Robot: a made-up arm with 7 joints.
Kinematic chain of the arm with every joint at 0, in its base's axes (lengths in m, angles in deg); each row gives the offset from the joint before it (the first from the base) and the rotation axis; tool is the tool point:
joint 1: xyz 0 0 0 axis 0 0.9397 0.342
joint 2: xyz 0 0 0 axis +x
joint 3: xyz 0 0 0 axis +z
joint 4: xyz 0.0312 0 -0.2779 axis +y
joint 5: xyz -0.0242 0 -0.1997 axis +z
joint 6: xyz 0 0 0 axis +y
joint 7: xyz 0 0 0 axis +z
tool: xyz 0 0 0
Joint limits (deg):
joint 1: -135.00..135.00
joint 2: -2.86..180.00
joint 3: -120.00..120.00
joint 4: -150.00..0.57
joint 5: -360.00..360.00
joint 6: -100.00..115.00
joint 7: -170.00..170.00
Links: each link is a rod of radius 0.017 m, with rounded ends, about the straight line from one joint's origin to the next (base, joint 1, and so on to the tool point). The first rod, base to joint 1, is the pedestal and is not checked.
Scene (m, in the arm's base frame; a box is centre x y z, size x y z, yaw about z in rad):
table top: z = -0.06
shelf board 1: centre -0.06 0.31 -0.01 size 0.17 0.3 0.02 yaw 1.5
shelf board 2: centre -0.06 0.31 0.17 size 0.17 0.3 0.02 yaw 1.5
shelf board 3: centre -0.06 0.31 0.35 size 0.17 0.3 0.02 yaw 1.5
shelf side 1: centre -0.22 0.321 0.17 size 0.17 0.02 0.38 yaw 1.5
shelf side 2: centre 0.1 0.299 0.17 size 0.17 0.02 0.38 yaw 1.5
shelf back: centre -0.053 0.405 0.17 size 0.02 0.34 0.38 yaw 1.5
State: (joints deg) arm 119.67 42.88 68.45 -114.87 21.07 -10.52 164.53
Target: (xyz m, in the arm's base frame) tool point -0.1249 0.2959 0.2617
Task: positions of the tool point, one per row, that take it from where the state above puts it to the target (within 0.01 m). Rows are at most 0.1 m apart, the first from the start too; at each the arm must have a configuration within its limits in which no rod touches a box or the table.
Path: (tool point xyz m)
1: -0.1527 0.2079 0.0831
2: -0.1512 0.1523 0.0823
3: -0.1532 0.1674 0.1381
4: -0.1474 0.1682 0.1998
5: -0.1350 0.1536 0.2617
6: -0.1364 0.2021 0.2683
7: -0.1331 0.2500 0.2681
8: -0.1249 0.2959 0.2617

